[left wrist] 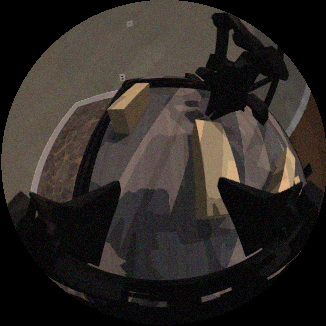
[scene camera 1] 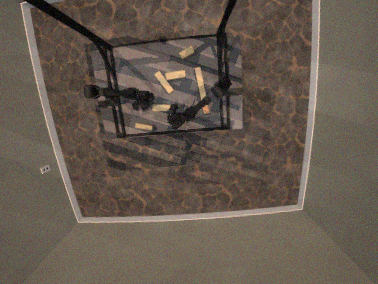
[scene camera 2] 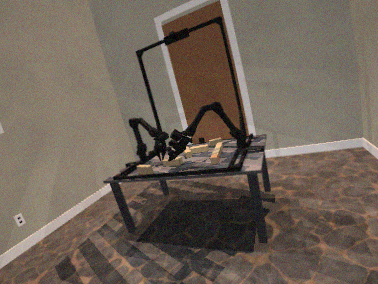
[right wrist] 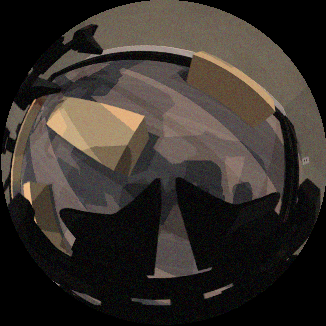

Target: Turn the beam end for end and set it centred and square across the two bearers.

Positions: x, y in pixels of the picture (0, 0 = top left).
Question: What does my left gripper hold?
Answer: Nothing.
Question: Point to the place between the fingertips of my right gripper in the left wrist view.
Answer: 208, 116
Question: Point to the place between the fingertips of my left gripper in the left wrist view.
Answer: At 169, 184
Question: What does the pale beam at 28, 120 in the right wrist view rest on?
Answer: The table.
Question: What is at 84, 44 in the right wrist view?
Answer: My left gripper.
